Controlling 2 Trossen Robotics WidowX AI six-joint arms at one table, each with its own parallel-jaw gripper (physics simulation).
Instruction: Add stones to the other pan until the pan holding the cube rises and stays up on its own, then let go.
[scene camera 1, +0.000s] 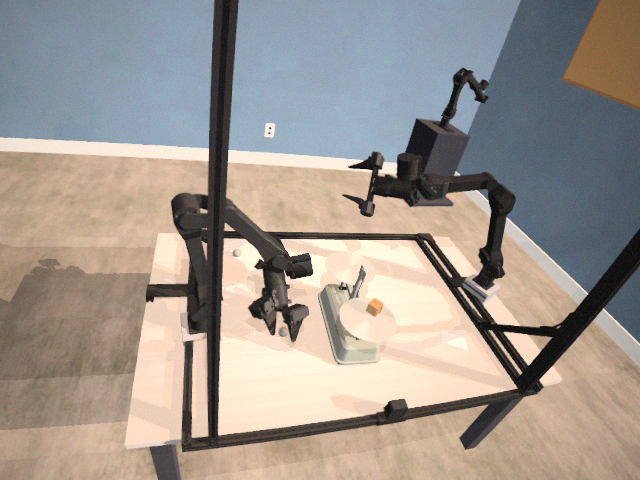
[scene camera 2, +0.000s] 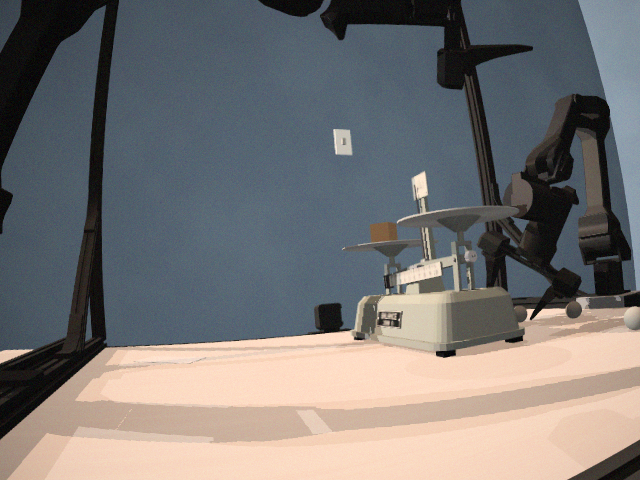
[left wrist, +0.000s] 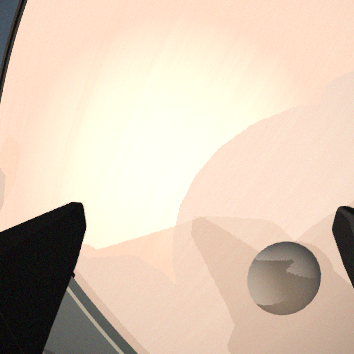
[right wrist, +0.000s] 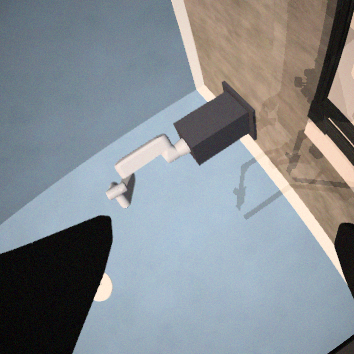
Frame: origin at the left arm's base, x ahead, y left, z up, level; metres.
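Where they show: left gripper, fingertip midpoint: (scene camera 1: 283, 338) (left wrist: 215, 218); right gripper, fingertip midpoint: (scene camera 1: 345, 181) (scene camera 2: 534, 7) (right wrist: 230, 233); left arm's base at its link origin: (scene camera 1: 200, 323) (scene camera 2: 609, 294); right arm's base at its link origin: (scene camera 1: 483, 282).
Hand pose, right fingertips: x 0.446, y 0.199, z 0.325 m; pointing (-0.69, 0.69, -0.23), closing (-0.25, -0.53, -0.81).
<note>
Things, the pixels of their top centre, and the offset from my right fingertips.
- orange cube at its top centre: (scene camera 2: 383, 223) (scene camera 1: 376, 303) dy -0.345, dx -0.019, dz -0.172 m
- round grey stone at its top centre: (left wrist: 272, 298) (scene camera 2: 519, 305) (scene camera 1: 284, 328) dy -0.263, dx -0.227, dz -0.318 m
- pale stone at its top centre: (scene camera 2: 634, 306) dy -0.021, dx -0.154, dz -0.318 m
The orange cube (scene camera 1: 374, 306) (scene camera 2: 383, 231) sits on one pan (scene camera 1: 356, 324) (scene camera 2: 356, 248) of the green-grey balance (scene camera 1: 357, 354) (scene camera 2: 480, 320). In scene camera 2 that pan is lower than the other pan (scene camera 1: 338, 262) (scene camera 2: 457, 214), on which no stone shows. My left gripper (scene camera 1: 283, 336) (scene camera 2: 514, 301) (left wrist: 215, 218) is open, pointing down low over the table, with a round grey stone (scene camera 1: 283, 331) (left wrist: 284, 278) between its spread fingers, nearer one finger in the left wrist view and not gripped. Another stone (scene camera 1: 236, 252) lies toward the back left. My right gripper (scene camera 1: 346, 180) (right wrist: 230, 233) is open and empty, high above the table's back.
In scene camera 2 a pale stone (scene camera 2: 633, 317) lies at the right edge. The balance's upright pointer (scene camera 1: 357, 283) (scene camera 2: 423, 222) rises between the pans. A black frame (scene camera 1: 330, 425) runs around the table, with a thick post (scene camera 1: 219, 155) in front of the left arm.
</note>
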